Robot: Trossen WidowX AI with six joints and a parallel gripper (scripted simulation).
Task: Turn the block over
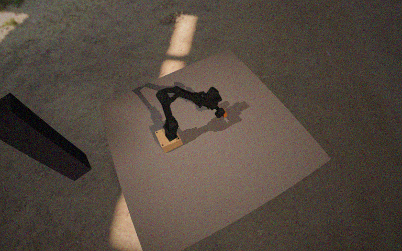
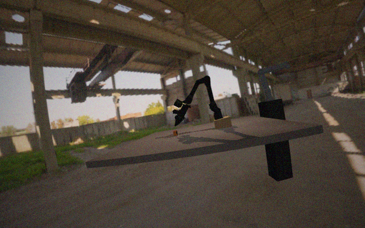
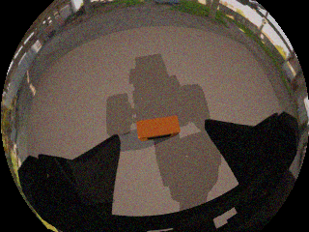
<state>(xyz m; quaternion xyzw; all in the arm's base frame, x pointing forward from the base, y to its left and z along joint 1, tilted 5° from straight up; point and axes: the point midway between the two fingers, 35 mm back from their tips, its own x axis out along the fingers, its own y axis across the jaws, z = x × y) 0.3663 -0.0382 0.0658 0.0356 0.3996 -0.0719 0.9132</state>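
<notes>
Now: the orange block 70 mm below my gripper tip and 10 mm ahead of it.
</notes>
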